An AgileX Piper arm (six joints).
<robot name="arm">
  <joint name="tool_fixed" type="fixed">
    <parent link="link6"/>
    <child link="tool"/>
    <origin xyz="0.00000 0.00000 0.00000" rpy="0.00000 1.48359 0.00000"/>
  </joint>
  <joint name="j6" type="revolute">
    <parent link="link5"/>
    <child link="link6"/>
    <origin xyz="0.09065 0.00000 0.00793"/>
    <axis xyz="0.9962 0 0.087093"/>
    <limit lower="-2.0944" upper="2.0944"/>
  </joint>
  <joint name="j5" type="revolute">
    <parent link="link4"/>
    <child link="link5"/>
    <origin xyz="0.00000 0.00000 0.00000"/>
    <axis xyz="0 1 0"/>
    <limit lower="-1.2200" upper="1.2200"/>
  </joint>
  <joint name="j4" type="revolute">
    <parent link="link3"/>
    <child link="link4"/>
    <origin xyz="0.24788 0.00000 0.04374"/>
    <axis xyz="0.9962 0 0.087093"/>
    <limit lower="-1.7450" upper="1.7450"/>
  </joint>
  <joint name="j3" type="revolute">
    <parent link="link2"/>
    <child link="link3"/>
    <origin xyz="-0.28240 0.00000 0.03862"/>
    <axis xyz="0 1 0"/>
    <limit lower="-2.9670" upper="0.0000"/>
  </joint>
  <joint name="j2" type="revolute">
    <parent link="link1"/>
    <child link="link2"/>
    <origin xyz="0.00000 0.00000 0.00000"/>
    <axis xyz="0 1 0"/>
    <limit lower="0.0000" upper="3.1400"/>
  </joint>
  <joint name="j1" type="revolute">
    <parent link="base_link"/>
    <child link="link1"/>
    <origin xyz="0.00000 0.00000 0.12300"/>
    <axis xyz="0 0 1"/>
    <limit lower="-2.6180" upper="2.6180"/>
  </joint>
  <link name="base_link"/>
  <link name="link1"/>
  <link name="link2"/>
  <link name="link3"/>
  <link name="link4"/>
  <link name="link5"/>
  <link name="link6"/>
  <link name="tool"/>
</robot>
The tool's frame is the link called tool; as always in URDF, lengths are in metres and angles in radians.
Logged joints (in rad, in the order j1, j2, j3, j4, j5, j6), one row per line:
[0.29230, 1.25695, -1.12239, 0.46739, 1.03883, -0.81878]
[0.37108, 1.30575, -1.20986, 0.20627, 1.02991, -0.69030]
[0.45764, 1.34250, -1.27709, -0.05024, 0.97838, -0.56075]
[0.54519, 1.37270, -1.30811, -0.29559, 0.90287, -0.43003]
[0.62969, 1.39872, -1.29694, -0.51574, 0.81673, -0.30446]
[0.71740, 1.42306, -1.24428, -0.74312, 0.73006, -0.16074]
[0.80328, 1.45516, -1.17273, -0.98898, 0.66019, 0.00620]
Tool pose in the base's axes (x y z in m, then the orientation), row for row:
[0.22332, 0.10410, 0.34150, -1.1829, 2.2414, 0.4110]
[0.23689, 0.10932, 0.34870, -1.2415, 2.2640, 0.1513]
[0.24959, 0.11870, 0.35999, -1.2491, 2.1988, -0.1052]
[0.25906, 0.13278, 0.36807, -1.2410, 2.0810, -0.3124]
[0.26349, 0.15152, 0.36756, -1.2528, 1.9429, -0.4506]
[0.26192, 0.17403, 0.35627, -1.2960, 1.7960, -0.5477]
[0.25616, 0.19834, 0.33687, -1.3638, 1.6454, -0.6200]
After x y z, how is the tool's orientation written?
As a rotation vector, in radians.
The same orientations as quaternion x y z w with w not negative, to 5 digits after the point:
[-0.44187, 0.83727, 0.15353, 0.28312]
[-0.46162, 0.84182, 0.05626, 0.27400]
[-0.47070, 0.82857, -0.03964, 0.30057]
[-0.47731, 0.80038, -0.12015, 0.34224]
[-0.49133, 0.76197, -0.17672, 0.38310]
[-0.51633, 0.71553, -0.21820, 0.41692]
[-0.54967, 0.66316, -0.24988, 0.44231]

